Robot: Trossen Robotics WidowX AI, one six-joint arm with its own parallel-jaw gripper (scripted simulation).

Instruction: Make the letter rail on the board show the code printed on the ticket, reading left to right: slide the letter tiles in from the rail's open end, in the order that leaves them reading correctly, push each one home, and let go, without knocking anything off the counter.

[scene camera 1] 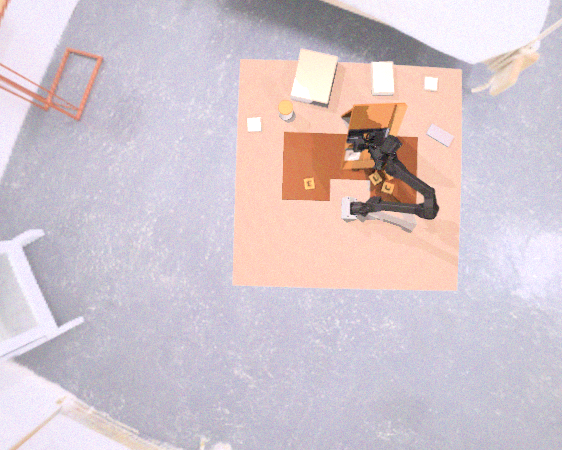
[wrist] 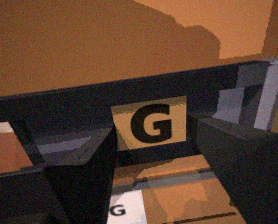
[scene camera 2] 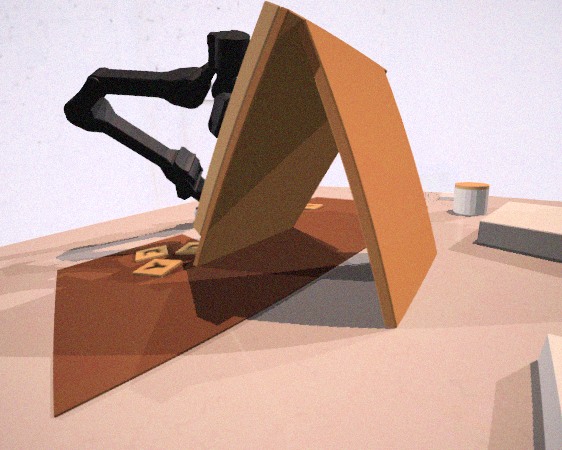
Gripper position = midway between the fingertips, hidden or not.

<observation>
In view: my gripper (wrist: 150, 122), an a-frame board (scene camera 2: 302, 95) and a brown mat (scene camera 2: 110, 326).
The a-frame board also shows in scene camera 1 (scene camera 1: 364, 118) and in the wrist view (wrist: 70, 70). The brown mat is seen too in scene camera 1 (scene camera 1: 305, 155).
</observation>
